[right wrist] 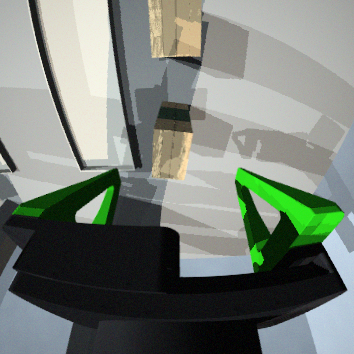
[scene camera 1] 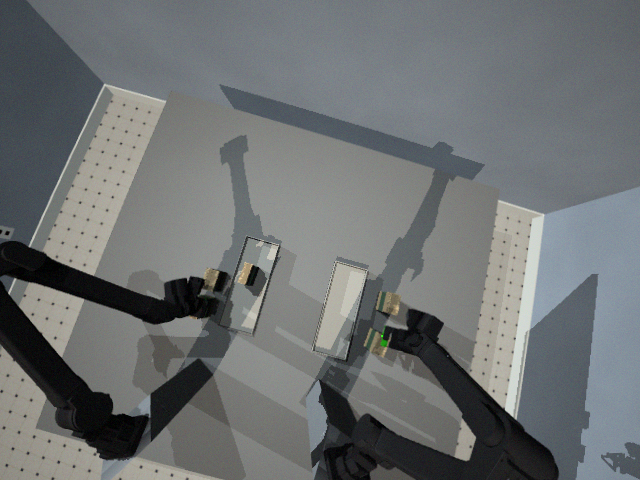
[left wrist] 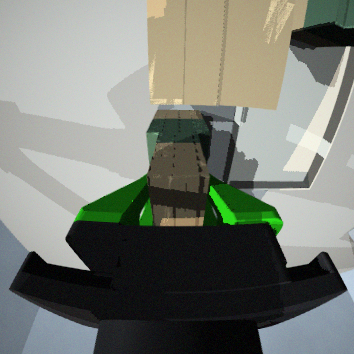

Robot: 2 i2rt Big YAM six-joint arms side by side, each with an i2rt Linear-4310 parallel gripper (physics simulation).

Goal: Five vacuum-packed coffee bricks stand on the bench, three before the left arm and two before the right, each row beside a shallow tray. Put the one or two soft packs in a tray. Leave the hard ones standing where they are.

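Pixels of known places: left gripper, between the fingertips: (left wrist: 177,174); right gripper, between the fingertips: (right wrist: 177,174) (scene camera 1: 395,338); left arm's base, origin of its link: (scene camera 1: 126,437); right arm's base, origin of its link: (scene camera 1: 345,467).
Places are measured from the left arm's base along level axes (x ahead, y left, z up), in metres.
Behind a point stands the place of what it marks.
Note:
My left gripper (scene camera 1: 205,304) @(x 0.315, y -0.020, z -0.364 m) (left wrist: 177,174) @(x 0.315, y -0.020, z -0.364 m) is shut on a tan coffee brick with a dark green band (scene camera 1: 193,316) (left wrist: 178,159) @(x 0.343, y -0.024, z -0.337 m), mostly hidden by the gripper in the scene view. A second brick (scene camera 1: 211,279) @(x 0.415, y -0.058, z -0.322 m) (left wrist: 215,55) @(x 0.391, y -0.045, z -0.321 m) stands just beyond it, beside the left tray (scene camera 1: 249,311) @(x 0.295, y -0.198, z -0.459 m) (left wrist: 270,185) @(x 0.216, y -0.150, z -0.446 m). A third brick (scene camera 1: 247,273) @(x 0.452, y -0.192, z -0.319 m) (left wrist: 330,12) @(x 0.427, y -0.151, z -0.385 m) is in that tray. My right gripper (scene camera 1: 387,338) @(x 0.271, y -0.760, z -0.225 m) (right wrist: 177,174) @(x 0.271, y -0.760, z -0.225 m) is open at the nearer right brick (scene camera 1: 376,342) @(x 0.235, y -0.721, z -0.322 m) (right wrist: 172,152) @(x 0.233, y -0.746, z -0.322 m). The farther right brick (scene camera 1: 388,302) @(x 0.393, y -0.759, z -0.322 m) (right wrist: 176,27) @(x 0.378, y -0.779, z -0.322 m) stands beyond, beside the right tray (scene camera 1: 330,330) @(x 0.247, y -0.555, z -0.459 m) (right wrist: 92,100) @(x 0.309, y -0.589, z -0.459 m).
The right tray holds no brick. The two trays stand side by side with a strip of bench (scene camera 1: 297,304) @(x 0.344, y -0.400, z -0.462 m) between them. Arm shadows fall across the bench. A wall rises behind the bench's far edge.

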